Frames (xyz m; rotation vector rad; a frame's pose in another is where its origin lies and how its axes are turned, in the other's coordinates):
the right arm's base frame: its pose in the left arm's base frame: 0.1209 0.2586 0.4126 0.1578 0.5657 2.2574
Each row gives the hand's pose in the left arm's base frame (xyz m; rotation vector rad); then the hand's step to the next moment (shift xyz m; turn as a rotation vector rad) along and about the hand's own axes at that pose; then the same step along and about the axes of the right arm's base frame.
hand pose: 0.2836 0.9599 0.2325 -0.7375 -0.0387 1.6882
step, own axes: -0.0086 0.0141 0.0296 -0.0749 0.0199 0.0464
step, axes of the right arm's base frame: 0.0158 0.0276 0.0116 -0.0205 0.0840 0.0262
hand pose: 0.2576 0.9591 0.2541 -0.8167 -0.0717 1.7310
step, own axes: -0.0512 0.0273 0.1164 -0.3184 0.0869 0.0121
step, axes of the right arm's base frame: 0.0404 0.1071 0.0618 -0.1951 0.2664 -0.0091
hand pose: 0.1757 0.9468 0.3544 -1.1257 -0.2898 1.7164
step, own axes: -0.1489 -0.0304 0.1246 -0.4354 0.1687 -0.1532
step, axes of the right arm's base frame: -0.0143 0.1668 0.1030 -0.3833 0.2839 -0.1185
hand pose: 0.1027 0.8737 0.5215 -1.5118 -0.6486 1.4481
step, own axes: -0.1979 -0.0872 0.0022 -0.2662 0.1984 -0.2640
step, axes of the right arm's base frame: -0.0948 0.1653 0.1023 -0.3875 0.0822 -0.1516
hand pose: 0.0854 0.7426 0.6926 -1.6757 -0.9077 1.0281
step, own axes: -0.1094 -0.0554 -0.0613 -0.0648 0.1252 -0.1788
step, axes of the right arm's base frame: -0.0870 0.0947 0.0474 -0.2126 -0.0433 -0.0691
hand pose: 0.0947 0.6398 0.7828 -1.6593 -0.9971 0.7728
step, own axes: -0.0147 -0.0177 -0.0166 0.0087 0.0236 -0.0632
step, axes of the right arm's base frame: -0.0164 0.0180 0.0145 -0.0600 -0.0315 0.0061
